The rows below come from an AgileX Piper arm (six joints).
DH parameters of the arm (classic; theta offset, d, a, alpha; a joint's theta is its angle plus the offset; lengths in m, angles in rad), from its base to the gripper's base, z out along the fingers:
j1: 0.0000 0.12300 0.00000 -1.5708
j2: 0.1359 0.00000 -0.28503 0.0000
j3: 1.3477 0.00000 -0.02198 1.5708
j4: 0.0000 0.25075 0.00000 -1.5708
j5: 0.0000 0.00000 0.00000 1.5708
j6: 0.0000 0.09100 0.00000 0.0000
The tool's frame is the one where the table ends.
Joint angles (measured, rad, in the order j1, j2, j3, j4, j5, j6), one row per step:
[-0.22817, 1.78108, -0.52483, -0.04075, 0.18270, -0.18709]
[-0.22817, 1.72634, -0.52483, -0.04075, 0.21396, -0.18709]
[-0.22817, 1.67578, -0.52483, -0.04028, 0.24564, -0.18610]
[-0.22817, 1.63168, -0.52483, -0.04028, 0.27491, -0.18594]
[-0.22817, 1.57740, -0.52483, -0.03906, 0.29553, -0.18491]
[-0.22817, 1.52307, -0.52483, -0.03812, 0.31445, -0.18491]
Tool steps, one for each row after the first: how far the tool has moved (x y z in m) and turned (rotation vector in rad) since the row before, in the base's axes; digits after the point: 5 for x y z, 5 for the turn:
[-0.00076, 0.00006, 0.01218, -0.00644, -0.02263, -0.00053]
[-0.00150, 0.00024, 0.01108, -0.00493, -0.01827, -0.00197]
[-0.00188, 0.00033, 0.00951, -0.00431, -0.01425, -0.00075]
[-0.00154, 0.00032, 0.01194, -0.00735, -0.03288, -0.00245]
[-0.00201, 0.00043, 0.01184, -0.00804, -0.03450, -0.00119]

